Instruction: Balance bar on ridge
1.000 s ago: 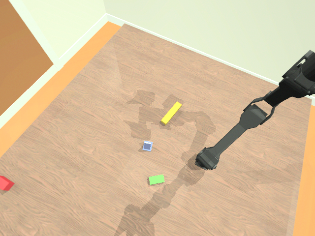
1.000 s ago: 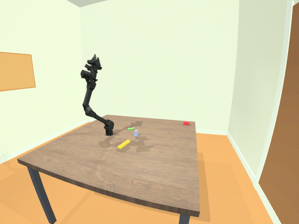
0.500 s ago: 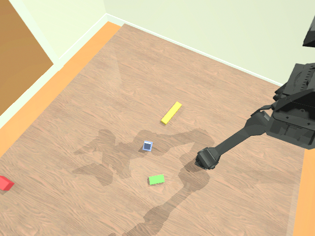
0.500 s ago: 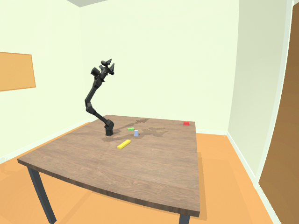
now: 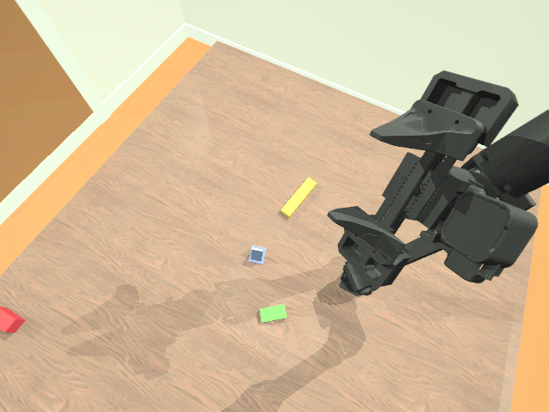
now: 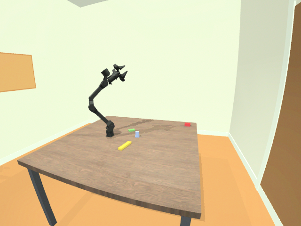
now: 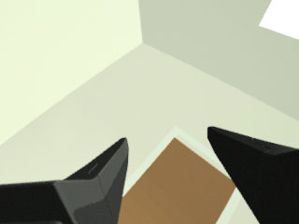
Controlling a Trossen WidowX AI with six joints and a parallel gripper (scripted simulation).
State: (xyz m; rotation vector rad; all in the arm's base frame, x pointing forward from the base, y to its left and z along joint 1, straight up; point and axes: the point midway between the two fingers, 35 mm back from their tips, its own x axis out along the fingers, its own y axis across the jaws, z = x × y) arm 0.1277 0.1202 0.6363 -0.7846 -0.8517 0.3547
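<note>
My gripper tip is 10 cm short of the yellow bar, 30 cm to the left of it and 65 cm above it. Round my gripper tip: flat green block 1 cm ahead, 4 cm to the left, 65 cm below; then red block 59 cm ahead, 36 cm to the left, 64 cm below.
</note>
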